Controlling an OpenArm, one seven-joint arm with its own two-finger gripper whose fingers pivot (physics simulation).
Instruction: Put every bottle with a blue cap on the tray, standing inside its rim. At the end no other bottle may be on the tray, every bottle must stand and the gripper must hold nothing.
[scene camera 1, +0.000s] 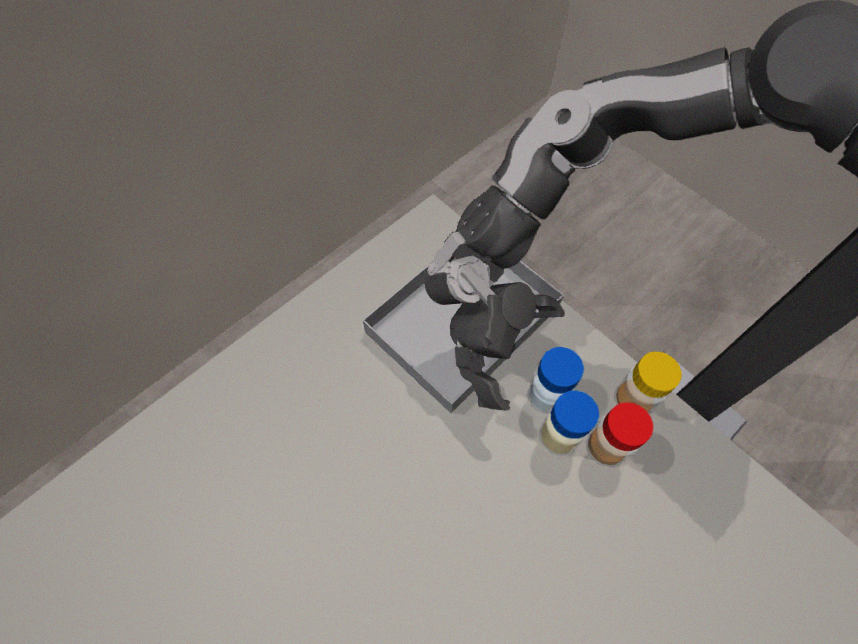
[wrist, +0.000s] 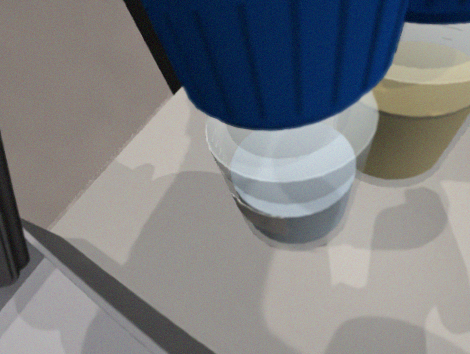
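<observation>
A blue-capped bottle with pale contents (scene camera 1: 547, 392) (wrist: 295, 175) stands upright just outside the tray. Its cap fills the top middle of the wrist view. A second blue-capped bottle with yellowish contents (scene camera 1: 561, 433) (wrist: 410, 145) stands close beside it. The tray (scene camera 1: 408, 370) (wrist: 95, 277) has no bottle in its visible part; the arm hides some of it. My gripper (scene camera 1: 528, 359) is open and empty, its fingers spread over the tray's bottle-side rim, facing the nearer blue-capped bottle. In the wrist view one finger shows at the left edge.
A yellow-capped bottle (scene camera 1: 656, 375) stands near the table's edge, behind the nearer blue-capped one. A red-capped bottle (scene camera 1: 626, 427) stands close to the second blue-capped one. A dark post (scene camera 1: 769, 332) rises at the table's edge beyond the bottles.
</observation>
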